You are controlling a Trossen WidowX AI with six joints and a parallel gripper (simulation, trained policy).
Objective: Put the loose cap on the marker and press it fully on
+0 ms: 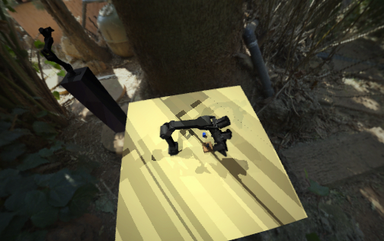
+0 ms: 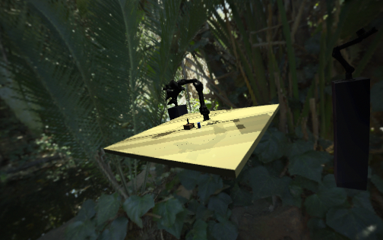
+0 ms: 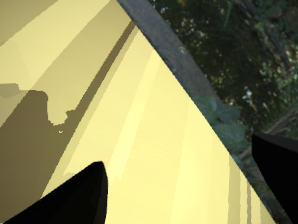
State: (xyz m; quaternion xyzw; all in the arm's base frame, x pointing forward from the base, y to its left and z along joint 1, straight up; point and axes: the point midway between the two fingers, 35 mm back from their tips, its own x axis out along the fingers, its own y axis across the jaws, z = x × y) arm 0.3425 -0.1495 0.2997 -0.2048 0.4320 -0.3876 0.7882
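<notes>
Now: the blue cap 7 cm behind my gripper tip, 27 cm to the left of it and 26 cm below it. The rest, counted from my gripper tip: brown holder block (7 cm behind, 16 cm to the left, 26 cm below).
</notes>
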